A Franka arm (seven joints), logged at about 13 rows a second.
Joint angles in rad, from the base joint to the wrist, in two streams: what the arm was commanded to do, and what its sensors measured. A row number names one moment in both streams.
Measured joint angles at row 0:
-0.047, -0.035, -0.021, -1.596, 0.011, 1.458, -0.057
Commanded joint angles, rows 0 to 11:
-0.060, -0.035, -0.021, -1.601, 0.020, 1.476, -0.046
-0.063, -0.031, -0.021, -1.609, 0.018, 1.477, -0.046
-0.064, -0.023, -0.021, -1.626, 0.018, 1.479, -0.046
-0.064, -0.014, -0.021, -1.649, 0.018, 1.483, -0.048
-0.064, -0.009, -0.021, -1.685, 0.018, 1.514, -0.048
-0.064, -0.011, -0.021, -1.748, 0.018, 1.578, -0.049
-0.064, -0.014, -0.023, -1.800, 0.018, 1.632, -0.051
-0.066, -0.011, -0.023, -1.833, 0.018, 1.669, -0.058
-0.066, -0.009, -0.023, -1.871, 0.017, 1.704, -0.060
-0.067, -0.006, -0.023, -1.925, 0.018, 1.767, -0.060
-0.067, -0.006, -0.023, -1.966, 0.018, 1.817, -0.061
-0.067, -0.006, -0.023, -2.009, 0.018, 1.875, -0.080
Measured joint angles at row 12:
-0.060, 0.019, -0.024, -1.924, 0.011, 1.792, -0.059
